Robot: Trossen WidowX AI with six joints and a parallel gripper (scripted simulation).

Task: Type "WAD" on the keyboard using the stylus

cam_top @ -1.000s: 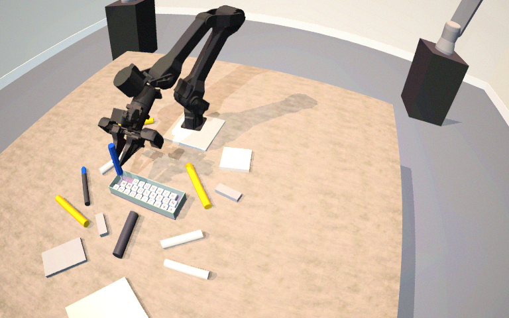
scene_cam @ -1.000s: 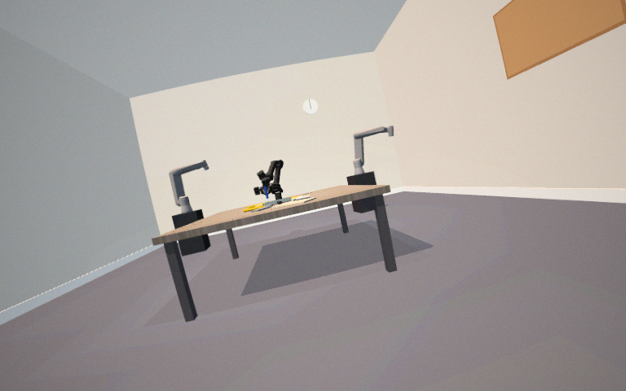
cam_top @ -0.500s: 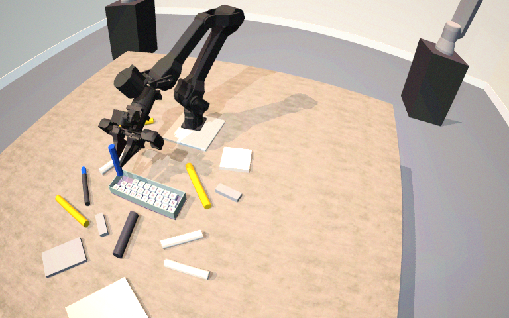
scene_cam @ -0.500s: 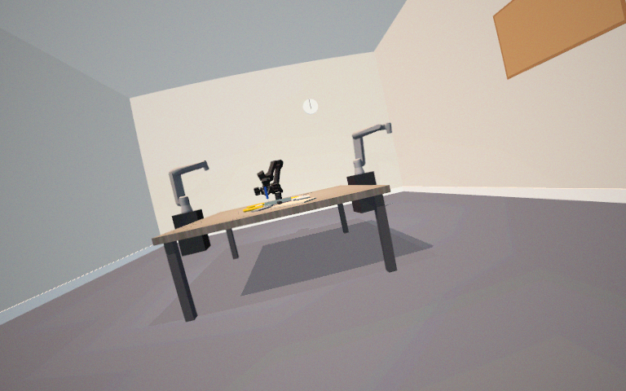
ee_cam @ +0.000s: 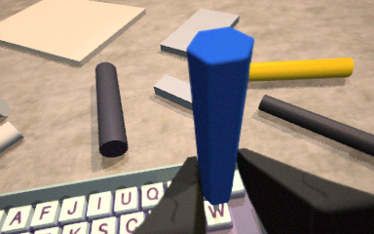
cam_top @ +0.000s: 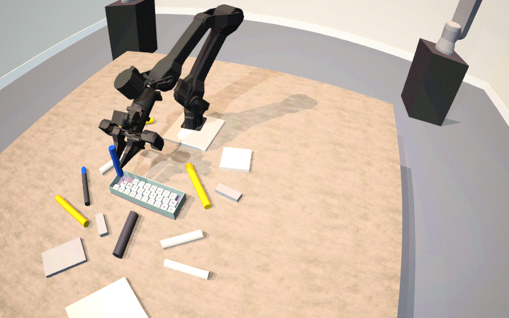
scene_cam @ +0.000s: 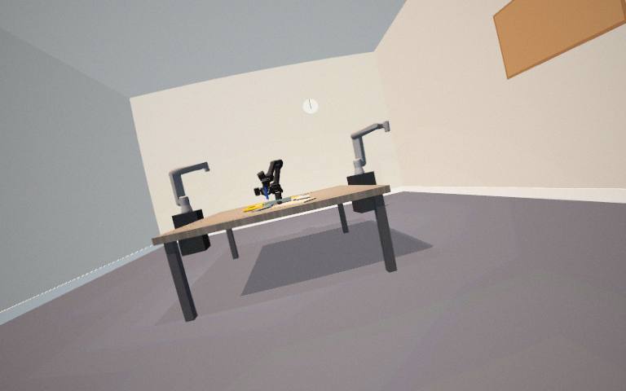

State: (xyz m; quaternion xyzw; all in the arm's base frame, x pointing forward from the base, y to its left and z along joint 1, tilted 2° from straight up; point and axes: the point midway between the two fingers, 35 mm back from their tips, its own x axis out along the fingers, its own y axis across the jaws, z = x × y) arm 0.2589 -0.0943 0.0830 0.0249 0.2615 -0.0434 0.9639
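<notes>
The W key is 7 cm below my gripper tip. Also, from my gripper tip: blue stylus 2 cm below; then yellow cylinder 24 cm behind, 11 cm to the right, 7 cm below.
</notes>
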